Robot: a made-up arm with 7 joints.
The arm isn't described. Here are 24 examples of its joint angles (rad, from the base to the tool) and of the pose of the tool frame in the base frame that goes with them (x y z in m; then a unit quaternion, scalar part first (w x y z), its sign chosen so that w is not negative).
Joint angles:
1: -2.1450 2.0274 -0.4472 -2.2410 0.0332 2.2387 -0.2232
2: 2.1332 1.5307 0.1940 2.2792 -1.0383 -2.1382 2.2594
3: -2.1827 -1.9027 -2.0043 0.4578 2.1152 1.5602 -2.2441
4: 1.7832 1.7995 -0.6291 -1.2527 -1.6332 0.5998 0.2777
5: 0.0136 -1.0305 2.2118 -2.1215 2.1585 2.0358 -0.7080
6: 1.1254 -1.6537 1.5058 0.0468 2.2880 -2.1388 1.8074
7: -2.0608 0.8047 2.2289 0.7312 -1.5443 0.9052 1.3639
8: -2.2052 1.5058 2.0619 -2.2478 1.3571 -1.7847 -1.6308
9: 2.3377 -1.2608 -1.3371 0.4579 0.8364 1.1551 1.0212
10: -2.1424 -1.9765 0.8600 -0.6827 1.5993 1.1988 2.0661
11: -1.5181 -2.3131 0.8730 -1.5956 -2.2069 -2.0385 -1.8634
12: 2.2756 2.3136 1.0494 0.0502 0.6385 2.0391 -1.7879
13: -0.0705 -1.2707 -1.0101 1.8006 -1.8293 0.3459 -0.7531
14: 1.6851 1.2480 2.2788 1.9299 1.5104 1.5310 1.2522
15: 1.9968 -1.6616 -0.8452 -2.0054 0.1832 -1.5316 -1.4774
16: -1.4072 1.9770 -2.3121 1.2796 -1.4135 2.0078 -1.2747
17: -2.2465 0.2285 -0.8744 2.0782 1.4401 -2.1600 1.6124
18: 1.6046 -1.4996 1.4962 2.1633 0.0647 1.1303 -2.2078
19: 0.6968 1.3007 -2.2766 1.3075 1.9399 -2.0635 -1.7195
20: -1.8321 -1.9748 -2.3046 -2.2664 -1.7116 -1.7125 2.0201
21: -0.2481 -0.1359 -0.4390 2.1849 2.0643 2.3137 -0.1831
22: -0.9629 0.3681 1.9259 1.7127 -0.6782 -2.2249 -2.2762
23: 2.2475 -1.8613 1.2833 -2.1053 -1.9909 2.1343 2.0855
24: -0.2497 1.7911 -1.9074 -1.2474 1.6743 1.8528 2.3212
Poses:
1: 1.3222 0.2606 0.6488 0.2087 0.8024 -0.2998 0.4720
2: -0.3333 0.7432 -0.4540 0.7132 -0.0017 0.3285 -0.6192
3: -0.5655 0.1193 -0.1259 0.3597 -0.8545 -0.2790 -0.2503
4: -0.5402 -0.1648 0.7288 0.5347 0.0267 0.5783 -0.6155
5: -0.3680 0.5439 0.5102 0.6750 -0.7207 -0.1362 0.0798
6: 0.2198 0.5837 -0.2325 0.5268 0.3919 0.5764 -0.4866
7: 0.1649 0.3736 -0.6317 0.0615 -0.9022 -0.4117 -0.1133
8: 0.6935 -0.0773 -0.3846 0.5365 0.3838 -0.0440 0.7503
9: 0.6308 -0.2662 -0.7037 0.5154 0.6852 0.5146 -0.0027
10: -0.1459 -0.8449 0.2703 0.3961 -0.0673 0.4229 -0.8122
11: -1.0032 -0.4525 -0.3865 0.6141 0.6439 0.3915 0.2344
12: 0.7662 0.2306 -0.2408 0.4374 0.0360 0.6804 0.5869
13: -0.2801 0.1101 0.1131 0.7859 0.3354 0.4731 -0.2147
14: -0.4324 -0.0067 -0.0499 0.5176 0.2867 -0.0114 -0.8061
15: 0.6985 -0.1017 0.3932 0.2202 -0.5638 -0.5586 0.5671
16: 0.4799 -0.7802 -0.6619 0.4683 0.2385 0.8333 0.1718
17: 0.2247 -0.3158 -0.4634 0.6015 0.3325 -0.5759 -0.4427
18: 0.1164 0.7955 0.5119 0.2516 -0.5617 0.0133 0.7880
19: -0.3021 0.4145 0.1927 0.1588 -0.9840 0.0581 0.0569
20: -0.0610 0.1561 -0.3335 0.9513 0.1405 -0.1401 0.2361
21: -0.3648 -0.2058 0.1176 0.5264 -0.3322 0.3523 -0.6989
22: -0.4718 0.0979 0.2551 0.4572 -0.2267 0.6334 -0.5817
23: 1.0426 0.1648 -0.3167 0.0522 0.7742 0.5547 0.3002
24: 0.1525 -0.2075 -0.1753 0.0785 -0.7506 -0.6439 -0.1255
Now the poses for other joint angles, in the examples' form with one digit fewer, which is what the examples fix.
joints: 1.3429 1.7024 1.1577 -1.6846 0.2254 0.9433 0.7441
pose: -0.340 1.022 0.200 0.055 0.445 0.404 0.797
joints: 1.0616 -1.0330 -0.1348 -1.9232 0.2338 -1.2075 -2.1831
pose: 0.308 0.533 -0.173 0.168 0.055 0.863 -0.474
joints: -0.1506 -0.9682 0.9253 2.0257 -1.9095 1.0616 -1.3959
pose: -0.069 0.852 -0.273 0.341 -0.280 0.629 0.640
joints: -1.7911 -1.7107 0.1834 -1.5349 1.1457 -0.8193 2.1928
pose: -0.435 -0.731 0.088 0.066 0.491 -0.856 0.143
